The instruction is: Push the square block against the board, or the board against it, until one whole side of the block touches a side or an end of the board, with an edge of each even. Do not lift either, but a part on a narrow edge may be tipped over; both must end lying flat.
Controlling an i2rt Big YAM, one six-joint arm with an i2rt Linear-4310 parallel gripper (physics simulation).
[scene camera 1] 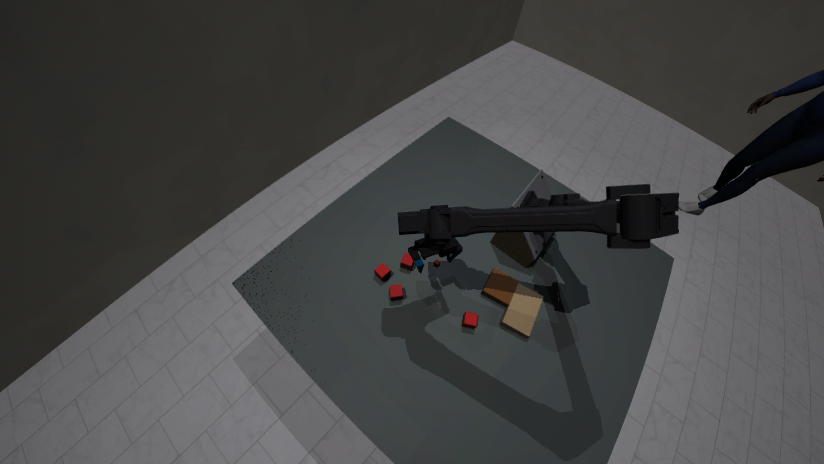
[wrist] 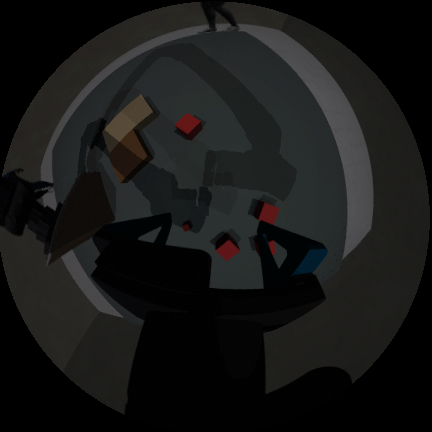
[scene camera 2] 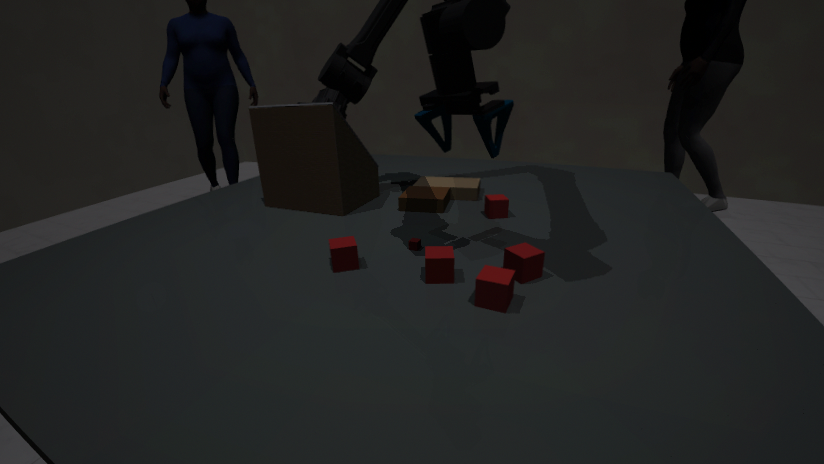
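The square block is darker brown and lies flat. The board is pale wood and lies flat. One whole side of the block appears to touch the board's long side near one end. The block's outer edge looks about even with that end; a tiny offset cannot be told. My gripper is open and empty, raised above the table and away from both parts. In scene camera 1 the arm partly hides its fingers.
A brown wedge-shaped stand is beside the block, under the arm's base. A red cube lies near the board. Several other red cubes and a tiny red cube lie around the gripper.
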